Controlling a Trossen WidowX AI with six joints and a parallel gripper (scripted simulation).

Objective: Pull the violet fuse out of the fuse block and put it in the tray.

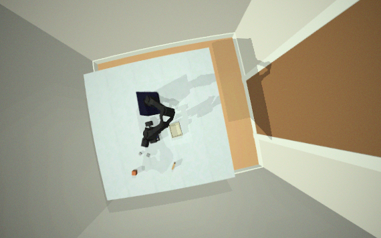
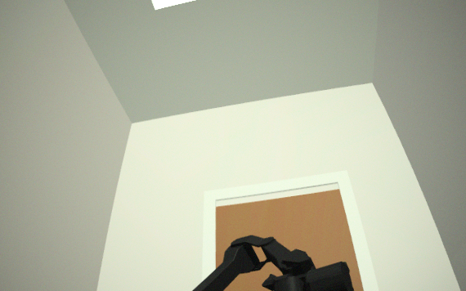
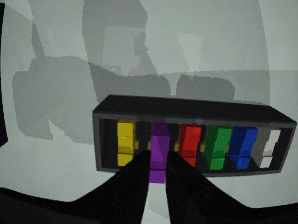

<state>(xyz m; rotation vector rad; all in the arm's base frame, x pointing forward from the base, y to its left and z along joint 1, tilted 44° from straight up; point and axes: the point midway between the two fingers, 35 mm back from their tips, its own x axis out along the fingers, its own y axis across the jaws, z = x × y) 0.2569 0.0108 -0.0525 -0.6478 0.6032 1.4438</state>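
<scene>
Now: gripper tip 19 cm to the right of the cream tray, 5 cm above it and 4 cm short of it. The rest, counted from my gripper tip: orange cube: 34 cm ahead, 29 cm to the right, 3 cm below; then orange-brown stick: 36 cm ahead, 9 cm to the left, 3 cm below; then small grey piece: 20 cm to the right, 18 cm ahead, 4 cm below.
</scene>
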